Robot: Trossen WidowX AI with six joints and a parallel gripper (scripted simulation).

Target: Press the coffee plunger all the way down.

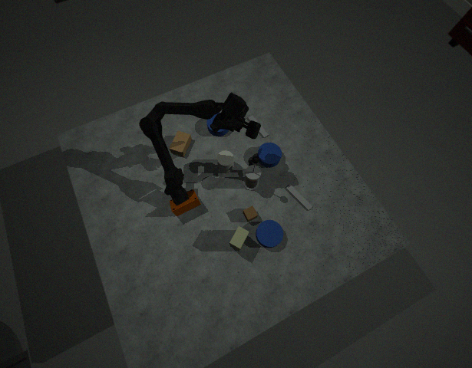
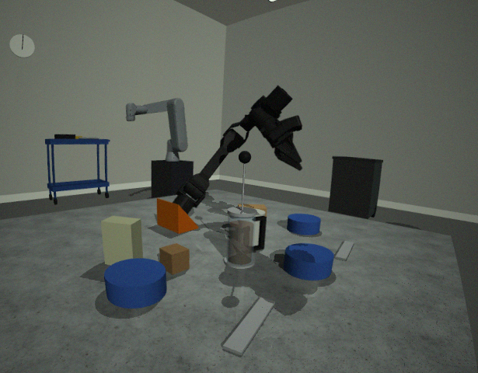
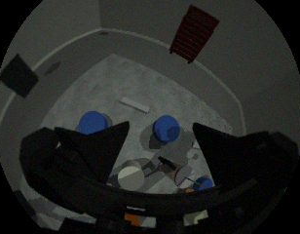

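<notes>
My gripper tip is 80 mm past the glass coffee press, 140 mm to the left of it and 110 mm above it. Round my gripper tip: tan box: 270 mm behind, 220 mm to the left, 220 mm below; white cylinder: 140 mm behind, 10 mm to the right, 200 mm below; small brown cube: 190 mm behind, 280 mm to the right, 220 mm below.
</notes>
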